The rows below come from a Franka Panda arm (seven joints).
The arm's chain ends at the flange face. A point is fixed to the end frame.
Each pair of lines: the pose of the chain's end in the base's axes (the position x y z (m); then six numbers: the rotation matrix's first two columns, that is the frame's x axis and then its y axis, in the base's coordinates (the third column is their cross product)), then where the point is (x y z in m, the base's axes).
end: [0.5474 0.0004 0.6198 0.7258 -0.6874 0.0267 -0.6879 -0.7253 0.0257]
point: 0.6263 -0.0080 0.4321
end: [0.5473 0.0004 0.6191 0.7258 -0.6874 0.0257 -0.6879 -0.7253 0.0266]
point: 0.6259 -0.0080 0.4313
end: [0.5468 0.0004 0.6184 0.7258 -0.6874 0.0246 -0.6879 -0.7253 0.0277]
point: 0.6251 -0.0080 0.4305
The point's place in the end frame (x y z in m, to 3 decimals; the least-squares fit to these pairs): 0.058 -0.053 0.188
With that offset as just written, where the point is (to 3 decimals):
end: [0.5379 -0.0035 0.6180 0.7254 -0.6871 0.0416 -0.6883 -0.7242 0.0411]
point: 0.617 -0.016 0.431
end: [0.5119 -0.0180 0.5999 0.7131 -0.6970 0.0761 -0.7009 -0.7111 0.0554]
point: 0.593 -0.038 0.414
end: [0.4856 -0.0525 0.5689 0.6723 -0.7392 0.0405 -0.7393 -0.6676 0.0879]
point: 0.557 -0.077 0.379
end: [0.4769 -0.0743 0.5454 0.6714 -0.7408 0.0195 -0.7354 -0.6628 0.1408]
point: 0.538 -0.103 0.353
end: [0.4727 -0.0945 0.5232 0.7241 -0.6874 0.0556 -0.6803 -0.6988 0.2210]
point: 0.529 -0.135 0.332
